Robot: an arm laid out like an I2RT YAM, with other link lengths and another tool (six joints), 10 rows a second.
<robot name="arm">
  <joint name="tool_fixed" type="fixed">
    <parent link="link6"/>
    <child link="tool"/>
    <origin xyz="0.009 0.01 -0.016" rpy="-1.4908 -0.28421 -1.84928"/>
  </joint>
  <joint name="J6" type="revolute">
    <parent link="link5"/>
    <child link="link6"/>
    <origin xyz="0.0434 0 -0.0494"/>
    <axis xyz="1 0 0"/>
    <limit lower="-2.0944" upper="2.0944"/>
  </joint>
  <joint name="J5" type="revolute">
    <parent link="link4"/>
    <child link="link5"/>
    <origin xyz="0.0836 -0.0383 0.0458"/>
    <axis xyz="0 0 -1"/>
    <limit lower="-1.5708" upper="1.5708"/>
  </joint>
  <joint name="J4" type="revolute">
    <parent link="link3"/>
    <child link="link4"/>
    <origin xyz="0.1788 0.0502 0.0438"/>
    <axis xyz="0 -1 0"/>
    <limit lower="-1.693" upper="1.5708"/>
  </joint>
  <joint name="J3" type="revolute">
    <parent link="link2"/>
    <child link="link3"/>
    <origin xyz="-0.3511 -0.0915 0"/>
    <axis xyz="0 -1 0"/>
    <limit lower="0" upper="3.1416"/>
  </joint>
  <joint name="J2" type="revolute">
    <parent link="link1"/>
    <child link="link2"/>
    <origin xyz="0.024 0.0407 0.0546"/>
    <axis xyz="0 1 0"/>
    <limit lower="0" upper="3.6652"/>
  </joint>
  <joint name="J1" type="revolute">
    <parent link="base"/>
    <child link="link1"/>
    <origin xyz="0 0 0.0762"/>
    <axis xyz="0 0 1"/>
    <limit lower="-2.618" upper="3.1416"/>
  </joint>
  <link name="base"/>
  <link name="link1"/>
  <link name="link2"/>
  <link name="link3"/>
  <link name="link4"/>
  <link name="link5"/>
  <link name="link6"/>
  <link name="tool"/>
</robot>
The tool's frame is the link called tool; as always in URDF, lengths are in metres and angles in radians.
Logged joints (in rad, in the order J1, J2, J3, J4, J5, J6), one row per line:
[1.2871, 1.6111, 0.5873, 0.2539, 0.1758, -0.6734]
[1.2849, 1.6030, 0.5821, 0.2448, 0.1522, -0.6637]
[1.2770, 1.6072, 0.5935, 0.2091, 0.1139, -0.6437]
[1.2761, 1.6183, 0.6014, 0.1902, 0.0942, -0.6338]
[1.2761, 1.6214, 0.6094, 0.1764, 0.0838, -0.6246]
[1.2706, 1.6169, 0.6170, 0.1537, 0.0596, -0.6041]
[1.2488, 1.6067, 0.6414, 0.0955, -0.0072, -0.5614]
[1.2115, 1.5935, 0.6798, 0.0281, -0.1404, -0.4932]
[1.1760, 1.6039, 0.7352, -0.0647, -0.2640, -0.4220]
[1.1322, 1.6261, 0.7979, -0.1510, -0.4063, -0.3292]
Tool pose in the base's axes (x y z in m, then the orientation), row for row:
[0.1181, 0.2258, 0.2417, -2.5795, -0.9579, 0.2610]
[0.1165, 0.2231, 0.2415, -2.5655, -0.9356, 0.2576]
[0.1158, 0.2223, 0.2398, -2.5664, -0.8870, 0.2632]
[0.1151, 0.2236, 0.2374, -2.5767, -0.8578, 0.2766]
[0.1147, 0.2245, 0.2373, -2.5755, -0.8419, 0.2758]
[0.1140, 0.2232, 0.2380, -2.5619, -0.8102, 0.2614]
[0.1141, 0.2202, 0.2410, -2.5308, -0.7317, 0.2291]
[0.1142, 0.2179, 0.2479, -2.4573, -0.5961, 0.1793]
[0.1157, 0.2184, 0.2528, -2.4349, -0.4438, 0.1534]
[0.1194, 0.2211, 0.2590, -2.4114, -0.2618, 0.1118]
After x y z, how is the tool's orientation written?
As angles about the fixed x, y, z axes (roll, pitch, yaw), in radians.
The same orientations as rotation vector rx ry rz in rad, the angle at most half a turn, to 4 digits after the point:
[-2.1981, -0.6304, -1.0794]
[-2.2015, -0.6268, -1.0480]
[-2.2281, -0.6195, -0.9896]
[-2.2470, -0.6225, -0.9544]
[-2.2554, -0.6179, -0.9356]
[-2.2681, -0.5983, -0.8988]
[-2.2955, -0.5490, -0.8074]
[-2.3068, -0.4643, -0.6411]
[-2.3459, -0.3779, -0.4658]
[-2.3767, -0.2533, -0.2628]

